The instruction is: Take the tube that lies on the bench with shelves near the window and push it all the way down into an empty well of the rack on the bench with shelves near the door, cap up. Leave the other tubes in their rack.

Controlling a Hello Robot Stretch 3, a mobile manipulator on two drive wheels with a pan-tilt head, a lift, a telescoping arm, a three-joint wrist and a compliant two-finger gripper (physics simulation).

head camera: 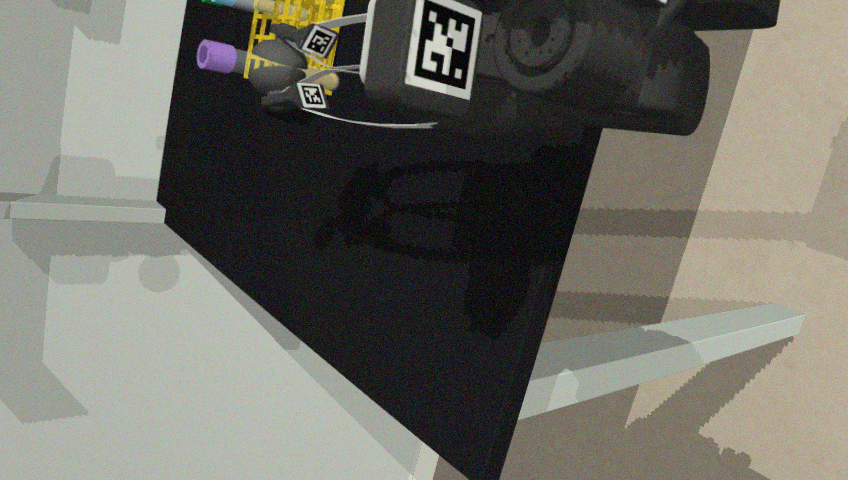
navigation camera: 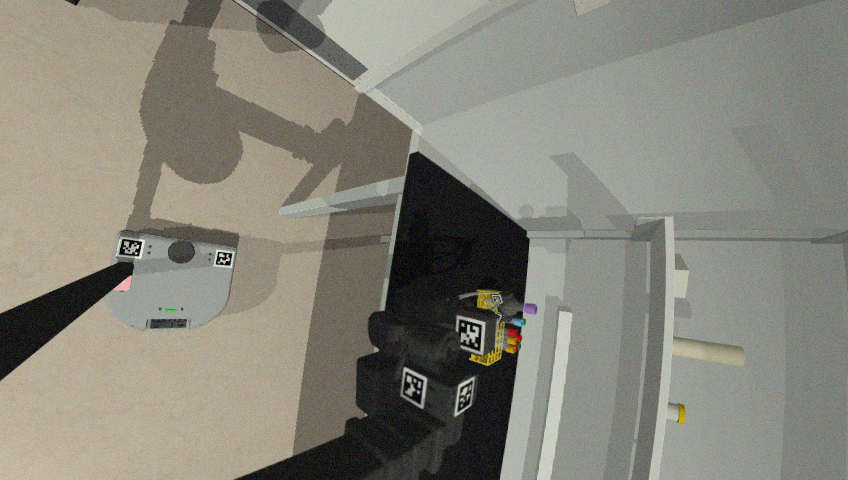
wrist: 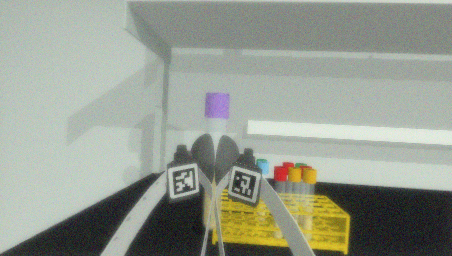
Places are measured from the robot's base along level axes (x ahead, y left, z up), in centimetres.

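Pixels of known places: gripper, between the fingertips: (head camera: 260,67) (navigation camera: 513,304); robot's base, origin of its link: (navigation camera: 181,251).
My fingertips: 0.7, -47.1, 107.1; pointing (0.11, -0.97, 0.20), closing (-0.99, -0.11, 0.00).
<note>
Ahead of a thing's pixels: the offset from my fingertips to its top centre, as dx, dy, dz. "spot": to the spot under its first point. Level surfaces: height alone.
The tube with a purple cap @[spot: -0.1, +2.0, +4.2] (head camera: 216,56) (navigation camera: 530,308) (wrist: 217,105) is upright, cap up, in my gripper (head camera: 277,68) (navigation camera: 508,303) (wrist: 214,152), which is shut on its body below the cap. Its tan lower end shows below the fingers, at the left end of the yellow rack @[spot: -7.2, -16.3, -14.4] (head camera: 324,11) (wrist: 347,217) in the wrist view; whether it is over a well cannot be told. The rack stands on the black bench top @[dz -15.7] (head camera: 285,196) (navigation camera: 440,208). Tubes with light blue @[-6.5, -19.7, -3.8] (navigation camera: 518,321) (wrist: 262,166), red (wrist: 281,173), orange (wrist: 310,176) and green caps stand in it.
A white shelf unit with a long pale bar (navigation camera: 554,392) (wrist: 350,132) is behind the rack. A tan cylinder @[spot: -8.5, -43.7, +41.1] (navigation camera: 711,350) and a yellow-capped container @[spot: -25.3, -40.6, +35.0] (navigation camera: 680,412) are on a shelf. A pale wall borders the bench end. My base (navigation camera: 172,285) is on the floor.
</note>
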